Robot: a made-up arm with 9 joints. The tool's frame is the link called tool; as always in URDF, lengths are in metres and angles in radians. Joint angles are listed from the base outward. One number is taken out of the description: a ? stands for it. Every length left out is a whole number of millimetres.
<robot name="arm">
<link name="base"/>
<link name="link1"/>
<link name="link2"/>
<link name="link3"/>
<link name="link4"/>
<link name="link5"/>
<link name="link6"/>
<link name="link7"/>
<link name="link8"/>
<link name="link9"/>
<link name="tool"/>
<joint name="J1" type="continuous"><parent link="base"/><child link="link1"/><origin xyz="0.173 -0.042 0.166" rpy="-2.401 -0.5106 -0.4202"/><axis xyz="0 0 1"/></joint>
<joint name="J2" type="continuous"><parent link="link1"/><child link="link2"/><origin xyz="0.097 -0.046 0" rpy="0 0.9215 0"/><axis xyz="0 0 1"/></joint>
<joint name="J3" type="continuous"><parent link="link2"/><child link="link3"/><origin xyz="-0.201 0.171 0" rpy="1.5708 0 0.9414"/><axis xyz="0 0 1"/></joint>
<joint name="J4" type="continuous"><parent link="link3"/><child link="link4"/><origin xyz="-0.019 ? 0" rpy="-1.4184 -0.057 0.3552"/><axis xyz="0 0 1"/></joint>
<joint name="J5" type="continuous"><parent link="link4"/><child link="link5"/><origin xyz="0.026 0.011 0" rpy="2.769 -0.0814 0.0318"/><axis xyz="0 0 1"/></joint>
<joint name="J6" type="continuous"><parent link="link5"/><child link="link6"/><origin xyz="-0.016 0.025 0" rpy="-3.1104 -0.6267 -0.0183"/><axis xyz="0 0 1"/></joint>
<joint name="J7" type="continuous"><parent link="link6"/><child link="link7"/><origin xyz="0.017 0.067 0" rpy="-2.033 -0.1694 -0.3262"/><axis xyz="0 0 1"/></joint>
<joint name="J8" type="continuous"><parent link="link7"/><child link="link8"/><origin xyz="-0.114 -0.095 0" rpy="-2.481 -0.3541 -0.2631"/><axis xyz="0 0 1"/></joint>
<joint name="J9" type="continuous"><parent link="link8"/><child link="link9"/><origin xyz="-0.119 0.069 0" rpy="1.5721 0 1.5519"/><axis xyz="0 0 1"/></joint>
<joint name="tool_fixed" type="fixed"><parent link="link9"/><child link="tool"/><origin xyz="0.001 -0.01 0" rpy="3.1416 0 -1.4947"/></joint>
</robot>
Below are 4 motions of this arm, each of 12 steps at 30 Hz.
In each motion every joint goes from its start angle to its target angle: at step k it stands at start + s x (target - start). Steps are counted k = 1, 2, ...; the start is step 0. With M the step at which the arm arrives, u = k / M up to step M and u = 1 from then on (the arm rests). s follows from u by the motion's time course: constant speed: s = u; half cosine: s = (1 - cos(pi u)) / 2; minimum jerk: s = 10 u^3 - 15 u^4 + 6 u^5.
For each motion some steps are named. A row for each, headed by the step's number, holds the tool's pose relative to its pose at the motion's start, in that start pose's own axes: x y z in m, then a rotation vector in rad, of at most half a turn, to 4 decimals.
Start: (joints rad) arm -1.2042 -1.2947 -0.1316 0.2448 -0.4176 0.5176 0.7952 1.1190 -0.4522
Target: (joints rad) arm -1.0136 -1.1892 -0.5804 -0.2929 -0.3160 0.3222 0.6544 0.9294 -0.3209
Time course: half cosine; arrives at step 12
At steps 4, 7, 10, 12:
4: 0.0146 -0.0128 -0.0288 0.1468 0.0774 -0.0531
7: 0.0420 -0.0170 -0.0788 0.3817 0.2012 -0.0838
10: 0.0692 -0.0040 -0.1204 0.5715 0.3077 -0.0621
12: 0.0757 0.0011 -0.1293 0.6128 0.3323 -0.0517

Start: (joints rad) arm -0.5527 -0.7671 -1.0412 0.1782 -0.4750 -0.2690 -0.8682 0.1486 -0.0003
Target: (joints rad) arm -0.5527 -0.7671 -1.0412 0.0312 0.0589 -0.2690 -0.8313 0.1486 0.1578
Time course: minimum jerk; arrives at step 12
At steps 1, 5, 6, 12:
1: 0.0007 0.0000 -0.0006 0.0010 0.0033 0.0000
5: 0.0395 -0.0002 -0.0464 0.0590 0.2287 0.0007
6: 0.0534 0.0014 -0.0696 0.0813 0.3307 0.0019
12: 0.0810 0.0142 -0.1523 0.1368 0.6657 0.0116

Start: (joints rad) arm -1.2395 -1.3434 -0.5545 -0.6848 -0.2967 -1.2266 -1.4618 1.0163 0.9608
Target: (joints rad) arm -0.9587 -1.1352 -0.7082 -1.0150 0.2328 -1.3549 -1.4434 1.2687 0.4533
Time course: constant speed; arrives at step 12
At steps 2, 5, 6, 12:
2: 0.0179 0.0100 0.0022 0.0660 0.0266 0.1544
5: 0.0406 0.0282 0.0095 0.1718 0.0525 0.3955
6: 0.0470 0.0349 0.0130 0.2086 0.0574 0.4782
12: 0.0723 0.0795 0.0451 0.4391 0.0514 0.9964

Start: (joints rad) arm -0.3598 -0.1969 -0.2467 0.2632 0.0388 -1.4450 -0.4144 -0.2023 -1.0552
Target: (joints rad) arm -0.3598 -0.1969 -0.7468 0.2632 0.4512 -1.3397 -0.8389 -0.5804 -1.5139
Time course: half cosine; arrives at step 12
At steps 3, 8, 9, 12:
3: 0.0031 -0.0008 -0.0016 0.0080 -0.0836 0.1434
8: 0.0197 -0.0029 -0.0073 0.0033 -0.4173 0.7476
9: 0.0232 -0.0029 -0.0080 -0.0033 -0.4729 0.8529
12: 0.0284 -0.0027 -0.0090 -0.0151 -0.5510 1.0023

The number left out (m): 0.04
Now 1 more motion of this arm.
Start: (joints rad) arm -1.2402 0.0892 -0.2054 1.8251 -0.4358 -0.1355 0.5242 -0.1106 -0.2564
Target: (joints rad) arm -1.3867 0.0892 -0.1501 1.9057 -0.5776 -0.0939 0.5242 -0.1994 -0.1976
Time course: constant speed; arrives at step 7
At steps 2, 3, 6, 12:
2: 0.0082 0.0049 0.0005 0.0312 -0.0014 0.0532
3: 0.0122 0.0072 0.0006 0.0485 -0.0016 0.0797
6: 0.0241 0.0142 -0.0001 0.1069 0.0004 0.1588
12: 0.0280 0.0164 -0.0006 0.1285 0.0018 0.1848

